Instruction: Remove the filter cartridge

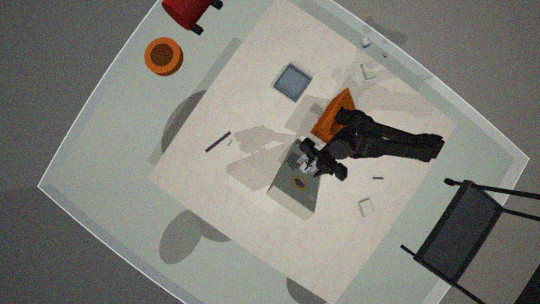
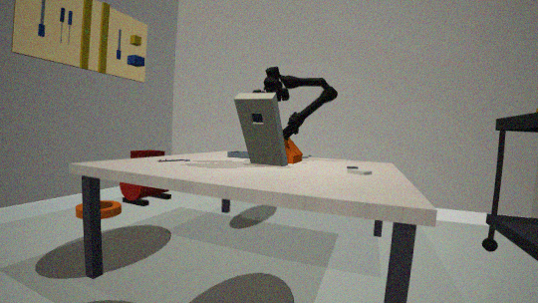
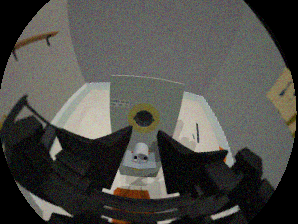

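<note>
Right now the round filter cartridge is 12 cm below my gripper tip and 2 cm behind it. From my gripper tip the other things lie so: grey service panel (13 cm below, 2 cm ahead); blue-grey tray (36 cm behind, 30 cm below, 27 cm to the right).
</note>
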